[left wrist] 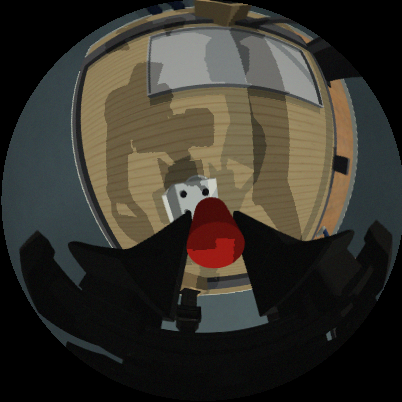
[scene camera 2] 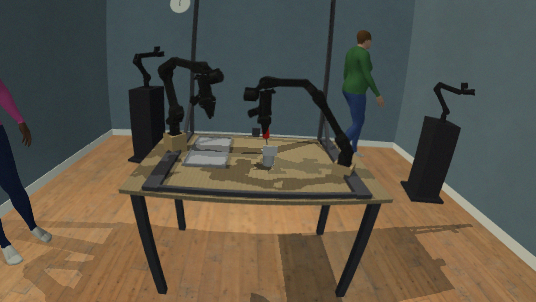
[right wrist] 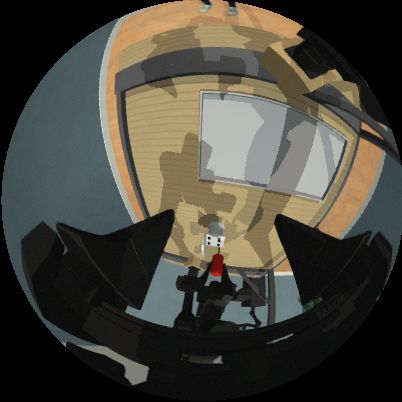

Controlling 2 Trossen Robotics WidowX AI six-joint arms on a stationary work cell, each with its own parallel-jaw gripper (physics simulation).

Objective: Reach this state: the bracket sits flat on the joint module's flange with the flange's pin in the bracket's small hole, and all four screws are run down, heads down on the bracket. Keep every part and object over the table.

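Places are measured from the left arm's base along level axes (x right, y back, z down), in metres.
Pixels of known places: left gripper, fingertip midpoint: (left wrist: 212, 216) (scene camera 2: 264, 133) (right wrist: 217, 262); right gripper, fingertip midpoint: (scene camera 2: 211, 117) (right wrist: 226, 216); left arm's base at its link origin: (left wrist: 189, 291) (scene camera 2: 344, 163) (right wrist: 193, 268); right arm's base at its link origin: (scene camera 2: 174, 133).
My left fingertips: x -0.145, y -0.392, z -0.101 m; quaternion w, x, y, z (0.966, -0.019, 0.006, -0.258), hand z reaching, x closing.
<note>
Ahead of a thing's pixels: the offset from my left fingertips to its top centre. "spot": to the spot under its first point.
The white bracket (scene camera 2: 270, 150) (left wrist: 194, 189) (right wrist: 214, 240) sits on top of the grey upright joint module {dz +0.092, dx -0.002, dy +0.035 m} (scene camera 2: 268, 161) (left wrist: 198, 177) (right wrist: 216, 228), mid-table. Its top shows four dark round spots in the right wrist view; whether they are screw heads or holes I cannot tell. The pin is not visible. My left gripper (scene camera 2: 266, 131) (left wrist: 212, 216) is shut on the red-handled screwdriver {dz -0.037, dx +0.004, dy +0.007 m} (scene camera 2: 266, 135) (left wrist: 215, 245) (right wrist: 216, 265), held shaft down above the bracket. My right gripper (scene camera 2: 210, 116) (right wrist: 226, 216) is open and empty, raised to the picture's left of the module.
A grey tray {spot: dz +0.145, dx -0.226, dy -0.167 m} (left wrist: 148, 65) (right wrist: 200, 135) lies on the table, at the left in the scene view. A dark frame bar (scene camera 2: 250, 194) runs along the table's near edge. Dark uprights (scene camera 2: 328, 65) stand behind the table. A person in green (scene camera 2: 356, 72) stands beyond it.
</note>
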